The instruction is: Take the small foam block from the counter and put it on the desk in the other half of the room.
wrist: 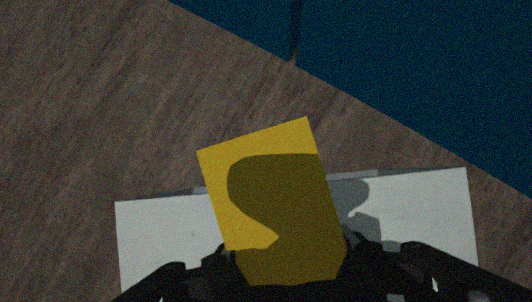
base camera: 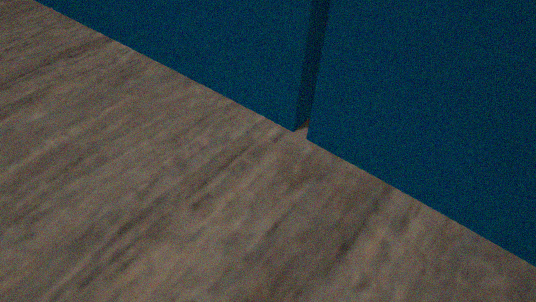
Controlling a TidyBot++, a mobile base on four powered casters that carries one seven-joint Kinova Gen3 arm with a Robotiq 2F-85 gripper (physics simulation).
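Places are measured from the arm's base along level axes (x ahead, y left, z up), in centimetres.
Pixels of known places: gripper, fingertip midpoint: (wrist: pixel 289 244).
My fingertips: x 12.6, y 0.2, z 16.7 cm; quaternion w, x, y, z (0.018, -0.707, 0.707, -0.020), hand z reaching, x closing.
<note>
Behind a point stands the place of what it marks.
The foam block (wrist: pixel 272 195) {x 16.2, y 0.8, z 20.2 cm} is a yellow block in the lower middle of the wrist view, tilted a little, with a dark shadow over much of its face. My gripper (wrist: pixel 289 244) {x 12.6, y 0.2, z 16.7 cm} is shut on it, with one black finger at each side of its lower end. The lower end of the block is partly hidden by the gripper. The block and gripper do not show in the base camera view. I cannot make out a counter or a desk top in either view.
Large blue upright panels stand on the wood-look floor (base camera: pixel 150 200) {x 34.4, y 14.0, z -39.6 cm} (wrist: pixel 100 100) {x 45.3, y 56.0, z -39.6 cm}: a left panel (base camera: pixel 200 50) {x 61.6, y 11.5, z -32.3 cm} and a right panel (base camera: pixel 425 100) {x 39.6, y -18.7, z -24.7 cm} (wrist: pixel 425 75) {x 32.2, y -28.8, z -13.2 cm}, with a narrow dark gap between them. A white flat-topped surface (wrist: pixel 165 230) lies below the block.
</note>
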